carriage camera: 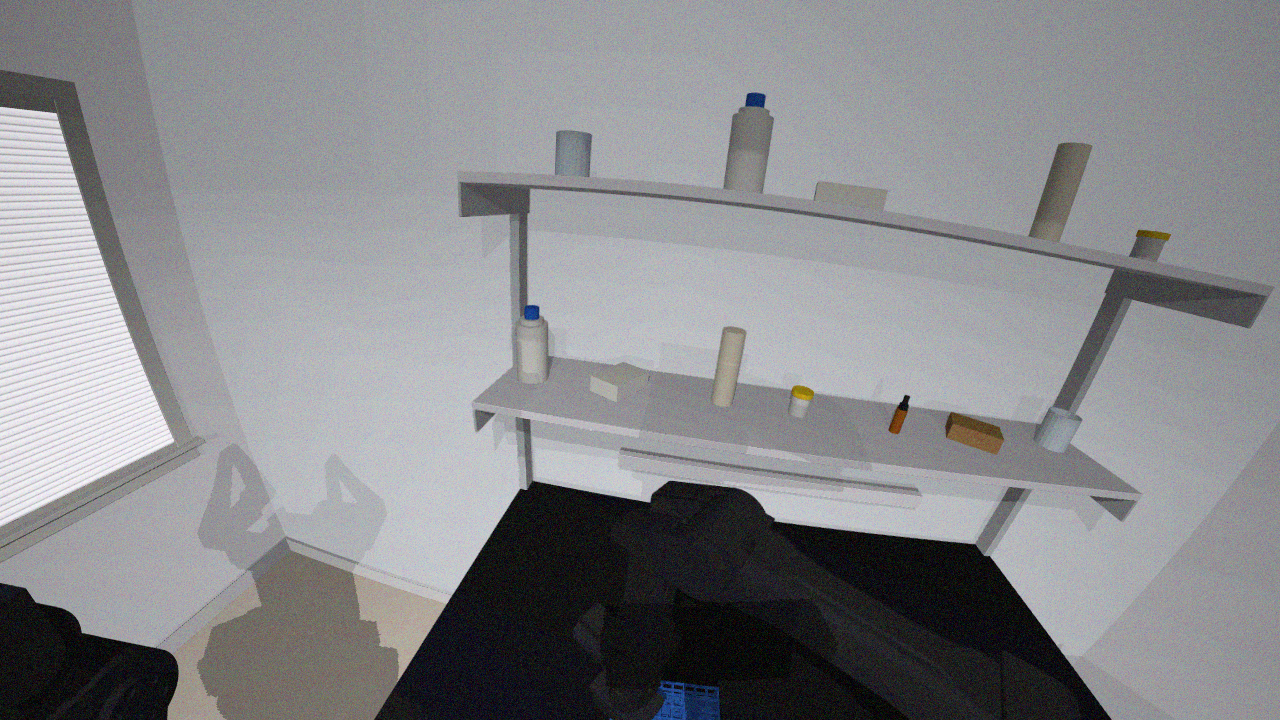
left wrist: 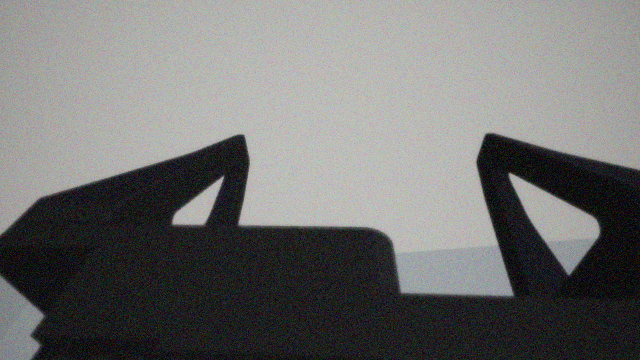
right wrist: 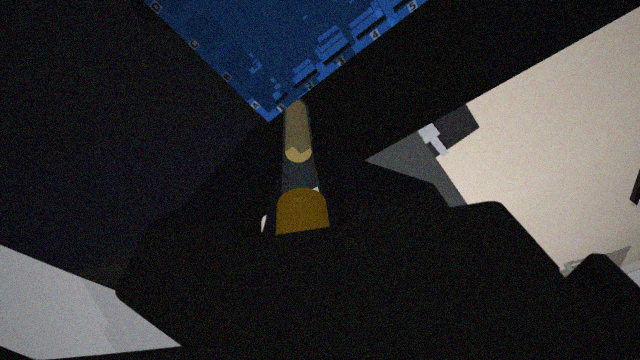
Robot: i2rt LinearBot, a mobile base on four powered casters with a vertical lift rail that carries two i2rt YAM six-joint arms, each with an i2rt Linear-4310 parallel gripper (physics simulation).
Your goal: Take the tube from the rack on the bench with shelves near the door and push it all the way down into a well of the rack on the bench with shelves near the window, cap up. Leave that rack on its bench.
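Frame: origin at the left arm's base, x left, y ahead, z down, level; centimetres.
Where they show: left gripper, between the fingertips: (left wrist: 361, 147); right gripper, between the fingertips: (right wrist: 298, 154).
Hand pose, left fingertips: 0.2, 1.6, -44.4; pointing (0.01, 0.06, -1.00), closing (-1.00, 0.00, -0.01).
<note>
Each offset is from my left fingertips to the top centre of the thing, as dx, dy, dz. "pt": to the spot under its first point. Level surfaces: height alone.
The tube @(-37.6, +21.7, +75.9) (right wrist: 298, 127) shows in the right wrist view with an orange-yellow cap and yellowish contents. My right gripper (right wrist: 298, 154) is shut on it, cap end nearest the camera; the fingers are dark and hard to make out. The tube's far end overlaps the corner of the blue rack @(-46.4, +26.0, +85.3) (right wrist: 225, 45) (carriage camera: 687, 702) near the marks A and 1. The tube is not seated in a well; its height over the rack is hard to tell. The rack is on the dark bench @(dz +91.0) (carriage camera: 501, 573). My left gripper (left wrist: 361, 147) is open and empty, away from the rack.
Two shelves (carriage camera: 769, 431) (carriage camera: 626, 185) with bottles, boxes and jars stand above the back of the bench. A window @(pt +144.0, +88.6, +46.7) (carriage camera: 80, 331) is at the left. The right arm (carriage camera: 805, 586) reaches over the bench and hides part of the rack. The left arm (carriage camera: 80, 667) is at the lower left.
</note>
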